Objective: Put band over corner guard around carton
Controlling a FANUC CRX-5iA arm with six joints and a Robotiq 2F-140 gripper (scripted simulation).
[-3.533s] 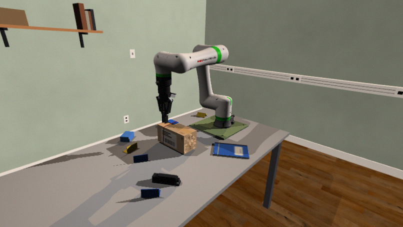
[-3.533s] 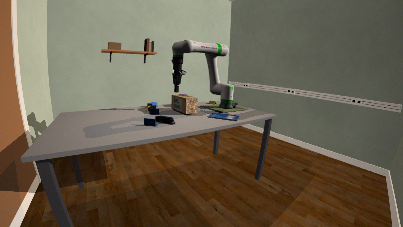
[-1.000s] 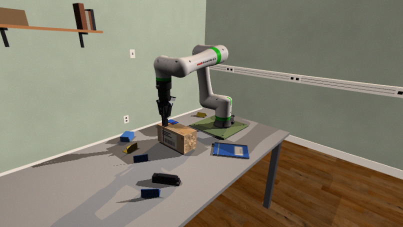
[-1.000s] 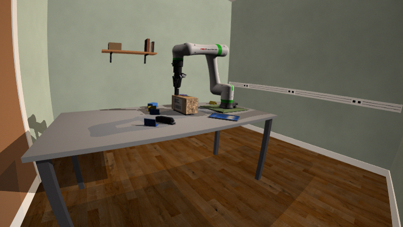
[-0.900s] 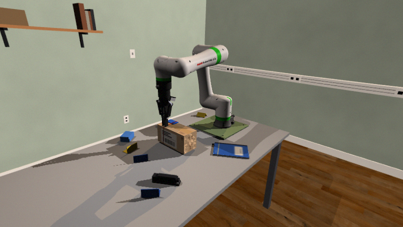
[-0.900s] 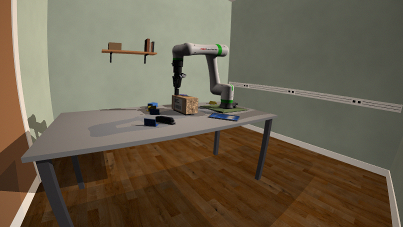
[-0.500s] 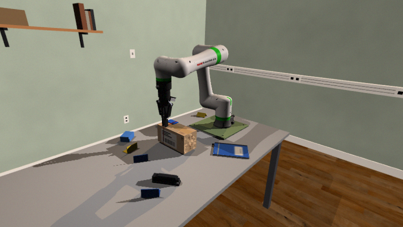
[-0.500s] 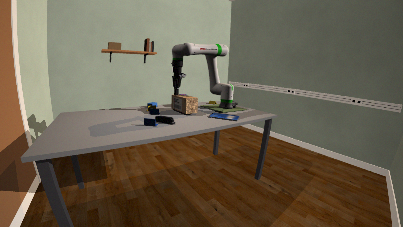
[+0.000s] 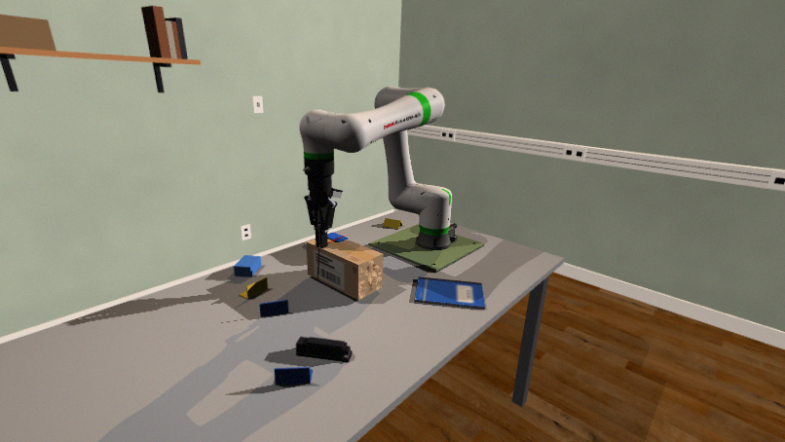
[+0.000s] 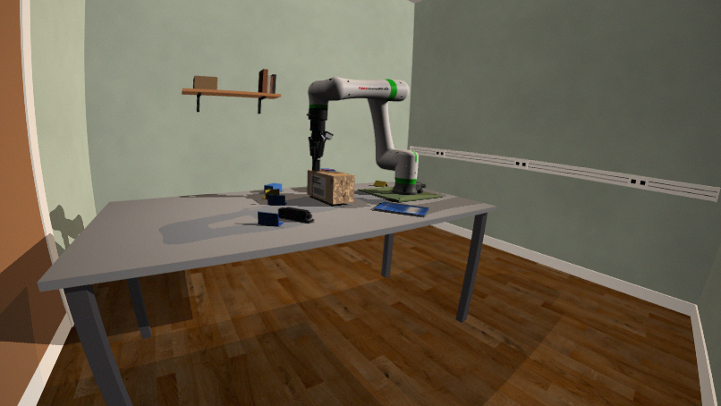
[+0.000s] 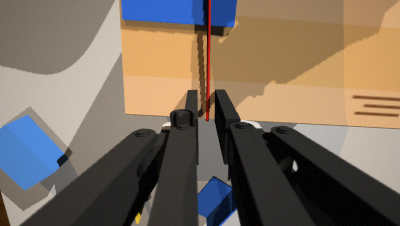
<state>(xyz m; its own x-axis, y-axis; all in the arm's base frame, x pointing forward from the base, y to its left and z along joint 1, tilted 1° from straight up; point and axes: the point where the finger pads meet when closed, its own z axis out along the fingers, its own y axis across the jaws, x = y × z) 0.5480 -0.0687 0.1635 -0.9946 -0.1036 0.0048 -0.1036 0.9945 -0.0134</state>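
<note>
The brown carton is 100 mm below my hand, 60 mm to the left of it and 50 mm behind it.
</note>
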